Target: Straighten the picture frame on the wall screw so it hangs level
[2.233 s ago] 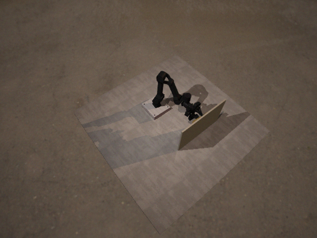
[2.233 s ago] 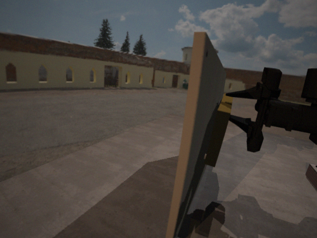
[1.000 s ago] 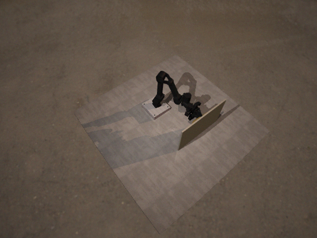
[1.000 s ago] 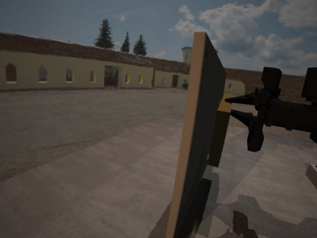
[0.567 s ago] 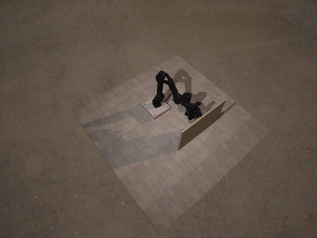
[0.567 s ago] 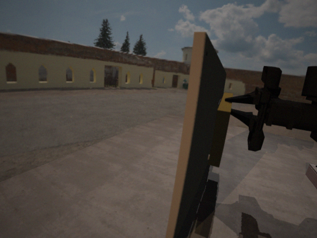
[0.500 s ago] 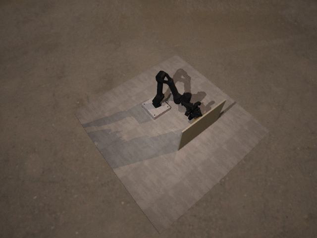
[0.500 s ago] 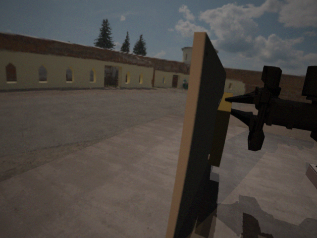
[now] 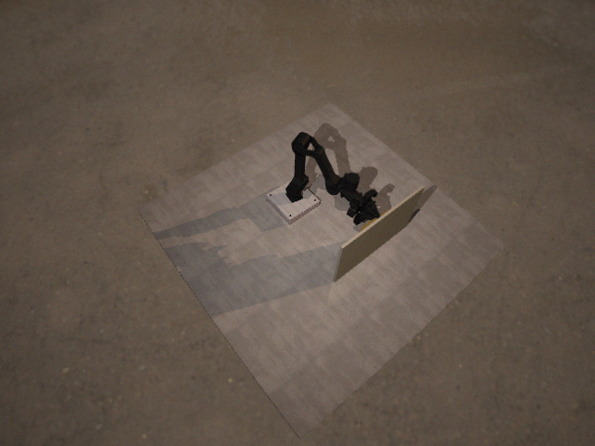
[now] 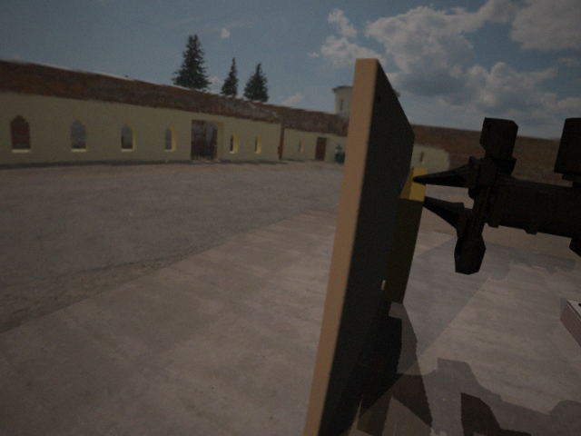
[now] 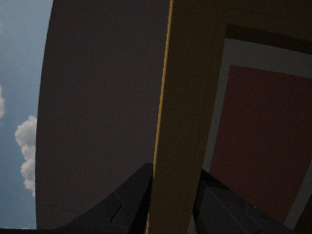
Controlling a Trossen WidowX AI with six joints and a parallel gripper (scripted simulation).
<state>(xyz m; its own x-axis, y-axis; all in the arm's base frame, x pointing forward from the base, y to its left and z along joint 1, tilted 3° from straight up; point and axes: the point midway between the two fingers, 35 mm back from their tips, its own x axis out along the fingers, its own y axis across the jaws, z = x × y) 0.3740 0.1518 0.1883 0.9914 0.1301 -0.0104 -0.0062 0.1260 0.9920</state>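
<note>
Right now the picture frame is 1 cm to the right of my gripper tip and 5 cm below it. The rest, counted from my gripper tip: wall panel 2 cm ahead, 1 cm to the right, 7 cm below.
</note>
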